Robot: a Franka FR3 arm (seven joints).
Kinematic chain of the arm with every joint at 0, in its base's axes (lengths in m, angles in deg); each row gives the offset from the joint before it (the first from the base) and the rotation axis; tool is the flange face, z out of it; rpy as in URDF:
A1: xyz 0 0 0.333 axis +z
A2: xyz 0 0 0 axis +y
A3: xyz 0 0 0.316 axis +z
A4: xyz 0.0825 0 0 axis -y
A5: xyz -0.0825 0 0.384 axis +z
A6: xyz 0 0 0 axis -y
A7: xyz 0.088 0 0 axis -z
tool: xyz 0 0 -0.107 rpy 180 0 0
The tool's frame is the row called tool.
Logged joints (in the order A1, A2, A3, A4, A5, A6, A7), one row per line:
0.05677, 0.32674, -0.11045, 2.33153, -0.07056, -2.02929, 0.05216
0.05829, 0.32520, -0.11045, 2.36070, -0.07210, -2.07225, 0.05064
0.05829, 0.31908, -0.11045, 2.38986, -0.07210, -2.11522, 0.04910
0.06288, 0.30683, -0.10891, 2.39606, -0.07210, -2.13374, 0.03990
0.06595, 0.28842, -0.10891, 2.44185, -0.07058, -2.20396, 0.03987
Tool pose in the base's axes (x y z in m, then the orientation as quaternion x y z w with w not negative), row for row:
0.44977, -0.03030, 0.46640, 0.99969, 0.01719, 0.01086, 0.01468
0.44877, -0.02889, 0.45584, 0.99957, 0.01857, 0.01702, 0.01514
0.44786, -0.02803, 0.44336, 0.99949, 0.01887, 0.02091, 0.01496
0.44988, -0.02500, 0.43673, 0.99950, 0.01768, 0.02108, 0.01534
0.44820, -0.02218, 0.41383, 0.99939, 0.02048, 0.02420, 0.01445
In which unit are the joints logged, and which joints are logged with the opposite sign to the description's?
The joints are logged in radians. Opposite sign: A2, A4, A6, A7.
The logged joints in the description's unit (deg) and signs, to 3 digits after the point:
3.253, -18.721, -6.328, -133.587, -4.043, 116.270, -2.989
3.340, -18.633, -6.328, -135.258, -4.131, 118.731, -2.901
3.340, -18.282, -6.328, -136.929, -4.131, 121.193, -2.813
3.603, -17.580, -6.240, -137.284, -4.131, 122.254, -2.286
3.779, -16.525, -6.240, -139.908, -4.044, 126.278, -2.284

